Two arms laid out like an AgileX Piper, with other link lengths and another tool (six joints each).
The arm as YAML. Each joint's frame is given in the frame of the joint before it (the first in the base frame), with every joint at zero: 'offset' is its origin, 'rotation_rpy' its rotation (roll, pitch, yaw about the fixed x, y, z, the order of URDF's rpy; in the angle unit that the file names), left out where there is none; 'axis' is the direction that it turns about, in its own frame. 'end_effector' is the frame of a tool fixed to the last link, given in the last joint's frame.
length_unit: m
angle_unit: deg
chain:
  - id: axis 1
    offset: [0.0, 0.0, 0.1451]
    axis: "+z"
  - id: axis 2
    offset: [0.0, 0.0, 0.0]
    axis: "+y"
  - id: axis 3
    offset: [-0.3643, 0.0, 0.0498]
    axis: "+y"
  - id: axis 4
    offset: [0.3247, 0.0, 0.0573]
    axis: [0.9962, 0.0, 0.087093]
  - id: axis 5
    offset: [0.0, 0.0, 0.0]
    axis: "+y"
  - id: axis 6
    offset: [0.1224, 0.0, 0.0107]
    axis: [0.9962, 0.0, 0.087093]
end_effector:
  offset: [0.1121, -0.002, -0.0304]
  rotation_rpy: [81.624, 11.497, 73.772]
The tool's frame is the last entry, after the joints.
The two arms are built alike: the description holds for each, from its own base.
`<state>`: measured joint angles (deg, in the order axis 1, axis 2, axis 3, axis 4, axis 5, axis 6); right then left.
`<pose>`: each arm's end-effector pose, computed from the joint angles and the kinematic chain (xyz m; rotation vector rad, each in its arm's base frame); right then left.
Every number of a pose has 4 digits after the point. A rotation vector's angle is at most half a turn.
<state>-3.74 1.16 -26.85 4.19 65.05 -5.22 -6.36 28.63 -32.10 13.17 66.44 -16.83</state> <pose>0.0740 0.0062 0.2312 1.4088 1.5997 0.5393 0.1189 0.0257 0.2265 1.4879 2.0236 0.4106</pose>
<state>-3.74 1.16 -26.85 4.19 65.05 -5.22 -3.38 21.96 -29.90 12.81 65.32 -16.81</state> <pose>0.0740 0.0062 0.2312 1.4088 1.5997 0.5393 0.1075 0.0308 0.2250 1.3889 1.9843 0.4774</pose>
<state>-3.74 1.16 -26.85 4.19 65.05 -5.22 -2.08 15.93 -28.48 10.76 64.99 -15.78</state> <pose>0.0740 0.0062 0.2312 1.4088 1.5997 0.5393 0.0972 0.0261 0.2245 1.3334 1.9175 0.4975</pose>
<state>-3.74 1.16 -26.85 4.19 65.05 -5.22 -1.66 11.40 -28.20 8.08 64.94 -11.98</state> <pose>0.0740 0.0062 0.2312 1.4088 1.5997 0.5393 0.0900 0.0191 0.2285 1.3500 1.8230 0.5078</pose>
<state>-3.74 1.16 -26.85 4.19 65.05 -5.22 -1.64 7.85 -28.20 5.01 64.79 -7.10</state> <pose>0.0740 0.0062 0.2312 1.4088 1.5997 0.5393 0.0846 0.0105 0.2332 1.3956 1.7182 0.5126</pose>
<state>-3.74 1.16 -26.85 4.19 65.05 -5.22 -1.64 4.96 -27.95 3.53 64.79 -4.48</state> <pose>0.0740 0.0062 0.2312 1.4088 1.5997 0.5393 0.0799 0.0066 0.2351 1.4141 1.6521 0.5279</pose>
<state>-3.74 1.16 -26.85 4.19 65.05 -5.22 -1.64 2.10 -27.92 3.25 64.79 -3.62</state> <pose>0.0740 0.0062 0.2312 1.4088 1.5997 0.5393 0.0753 0.0062 0.2387 1.4037 1.6043 0.5578</pose>
